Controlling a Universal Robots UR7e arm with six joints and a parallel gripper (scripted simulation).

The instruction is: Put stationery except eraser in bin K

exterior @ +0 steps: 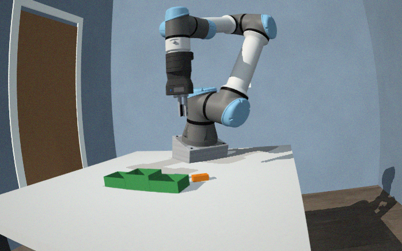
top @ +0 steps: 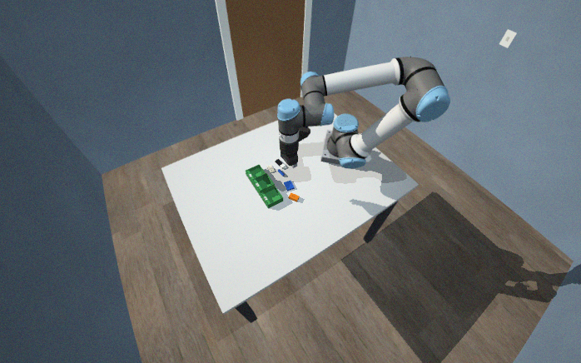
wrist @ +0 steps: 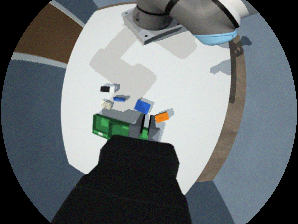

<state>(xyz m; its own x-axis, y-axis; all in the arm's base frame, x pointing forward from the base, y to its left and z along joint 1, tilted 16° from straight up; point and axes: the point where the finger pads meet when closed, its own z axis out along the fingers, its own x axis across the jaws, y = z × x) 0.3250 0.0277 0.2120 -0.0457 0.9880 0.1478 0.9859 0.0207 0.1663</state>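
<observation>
Right now my hand is 110 mm short of the three joined green bins, 100 mm to the left of it and 190 mm above it. Also, from my hand: blue stick: 10 mm behind, 130 mm to the right, 200 mm below; blue block: 40 mm to the right, 200 mm below; orange block: 20 mm ahead, 50 mm to the left, 200 mm below.
</observation>
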